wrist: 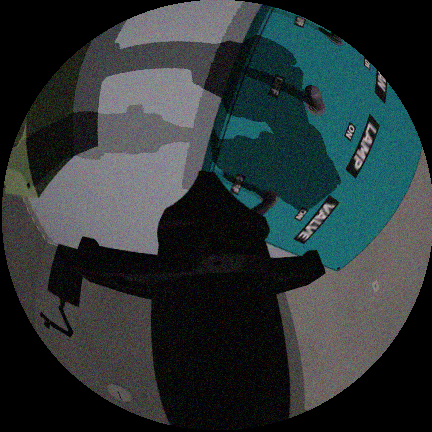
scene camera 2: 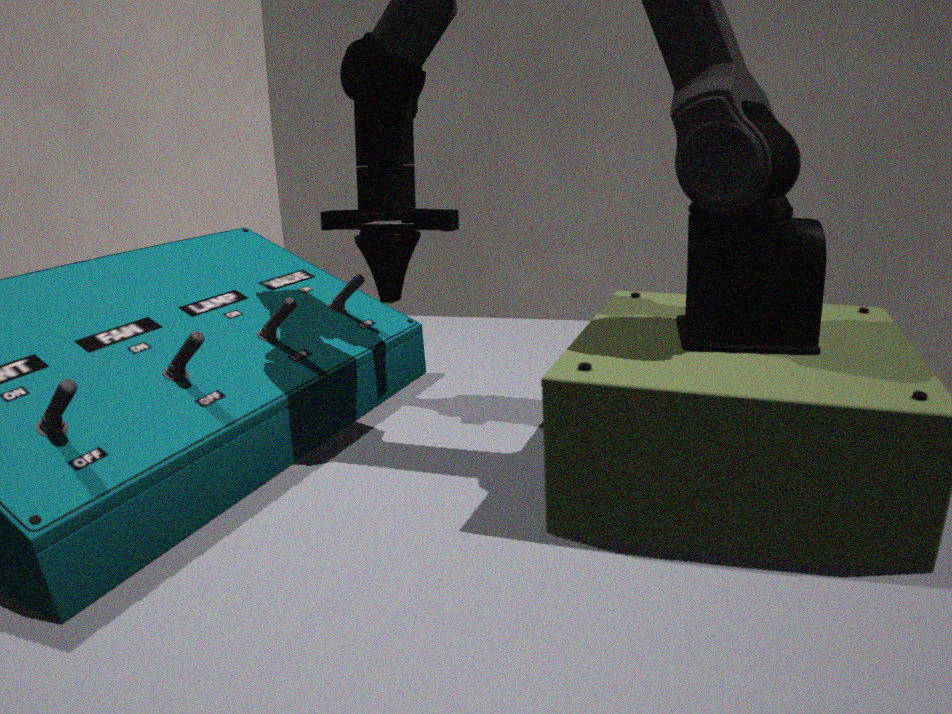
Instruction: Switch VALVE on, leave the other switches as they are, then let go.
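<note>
There is a teal switch panel (wrist: 336,176) here, and my own gripper (scene camera 2: 390,300) is in sight too. The wrist view also has the gripper (wrist: 204,180).
</note>
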